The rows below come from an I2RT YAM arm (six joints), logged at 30 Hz.
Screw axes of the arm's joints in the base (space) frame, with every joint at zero. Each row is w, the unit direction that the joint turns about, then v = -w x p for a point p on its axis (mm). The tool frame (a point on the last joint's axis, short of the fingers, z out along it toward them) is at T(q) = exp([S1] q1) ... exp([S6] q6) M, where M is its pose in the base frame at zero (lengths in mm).
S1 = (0, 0, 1, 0, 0, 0)
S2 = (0, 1, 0, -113.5, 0, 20)
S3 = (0, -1, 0, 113.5, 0, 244)
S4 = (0, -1, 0, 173.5, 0, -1)
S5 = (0, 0, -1, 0, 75, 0)
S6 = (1, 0, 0, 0, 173.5, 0)
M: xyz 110.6 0 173.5 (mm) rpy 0 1.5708 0 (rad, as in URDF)
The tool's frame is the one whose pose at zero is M.
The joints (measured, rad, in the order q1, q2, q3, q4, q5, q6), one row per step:
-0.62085, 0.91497, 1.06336, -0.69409, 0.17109, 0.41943
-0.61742, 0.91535, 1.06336, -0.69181, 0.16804, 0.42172
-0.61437, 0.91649, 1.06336, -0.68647, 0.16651, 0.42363
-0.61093, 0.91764, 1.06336, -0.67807, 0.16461, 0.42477
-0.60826, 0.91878, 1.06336, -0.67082, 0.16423, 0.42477
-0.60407, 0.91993, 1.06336, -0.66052, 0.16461, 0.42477
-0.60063, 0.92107, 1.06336, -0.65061, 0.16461, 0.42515
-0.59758, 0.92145, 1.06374, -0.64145, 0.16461, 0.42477
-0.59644, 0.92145, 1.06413, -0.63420, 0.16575, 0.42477
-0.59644, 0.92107, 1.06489, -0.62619, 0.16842, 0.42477
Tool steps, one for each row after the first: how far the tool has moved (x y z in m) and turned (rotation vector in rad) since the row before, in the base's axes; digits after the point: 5 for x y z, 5 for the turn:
0.00064, 0.00046, 0.00014, 0.00153, -0.00390, 0.00487
0.00086, 0.00016, 0.00031, -0.00065, -0.00508, 0.00339
0.00105, 0.00013, 0.00059, -0.00269, -0.00720, 0.00450
0.00087, 0.00002, 0.00049, -0.00334, -0.00512, 0.00300
0.00116, 0.00014, 0.00078, -0.00537, -0.00741, 0.00386
0.00106, 0.00006, 0.00075, -0.00474, -0.00746, 0.00326
0.00081, 0.00015, 0.00094, -0.00540, -0.00733, 0.00323
0.00040, -0.00006, 0.00083, -0.00474, -0.00601, 0.00014
0.00017, -0.00023, 0.00110, -0.00617, -0.00687, -0.00236

